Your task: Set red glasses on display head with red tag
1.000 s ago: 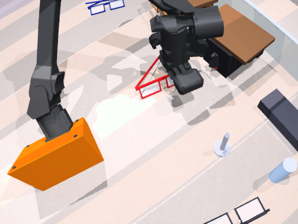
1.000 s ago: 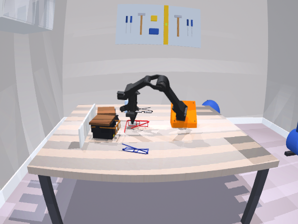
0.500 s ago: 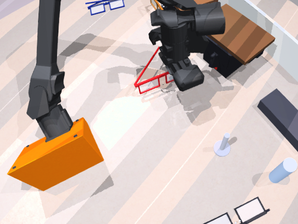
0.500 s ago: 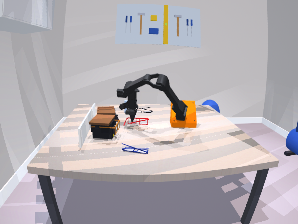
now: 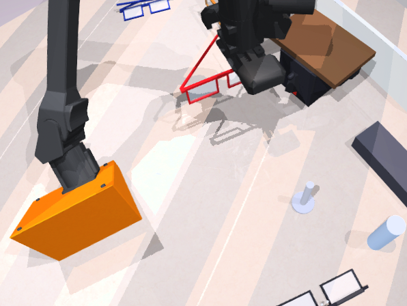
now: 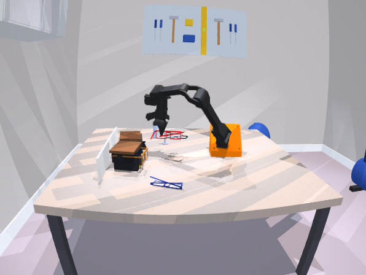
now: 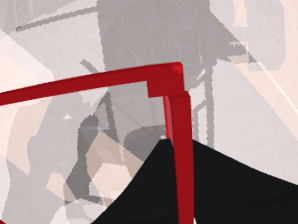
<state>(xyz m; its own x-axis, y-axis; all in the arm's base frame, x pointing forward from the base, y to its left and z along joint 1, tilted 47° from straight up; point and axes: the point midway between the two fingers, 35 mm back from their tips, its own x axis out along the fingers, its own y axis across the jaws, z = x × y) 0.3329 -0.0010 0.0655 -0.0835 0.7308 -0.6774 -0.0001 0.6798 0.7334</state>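
Right now my gripper tip is 10 mm short of the peg stand, 220 mm to the left of it and 80 mm above it. From my gripper tip the other things lie so: white panel (260 mm ahead, 130 mm to the left, 50 mm below); dark block (190 mm ahead, 240 mm to the right, 90 mm below); pale blue cylinder (90 mm ahead, 340 mm to the right, 60 mm below).
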